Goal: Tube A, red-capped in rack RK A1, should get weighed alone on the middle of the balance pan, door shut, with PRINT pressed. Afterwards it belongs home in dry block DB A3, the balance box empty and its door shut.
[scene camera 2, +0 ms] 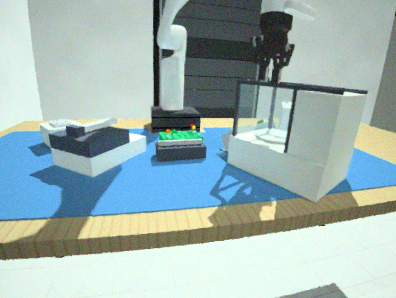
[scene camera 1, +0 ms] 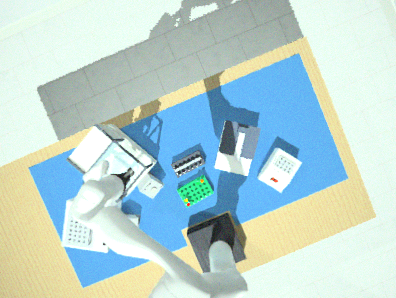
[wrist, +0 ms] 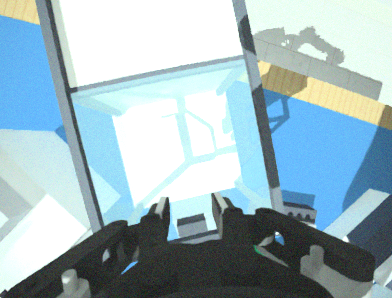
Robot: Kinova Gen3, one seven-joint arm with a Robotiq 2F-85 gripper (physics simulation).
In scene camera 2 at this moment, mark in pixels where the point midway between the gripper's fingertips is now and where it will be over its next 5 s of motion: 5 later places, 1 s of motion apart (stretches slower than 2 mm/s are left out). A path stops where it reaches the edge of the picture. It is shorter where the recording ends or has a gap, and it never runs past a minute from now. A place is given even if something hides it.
The gripper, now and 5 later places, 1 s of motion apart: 269, 83; 267, 82; 258, 62; 266, 72; 267, 81; 277, 83
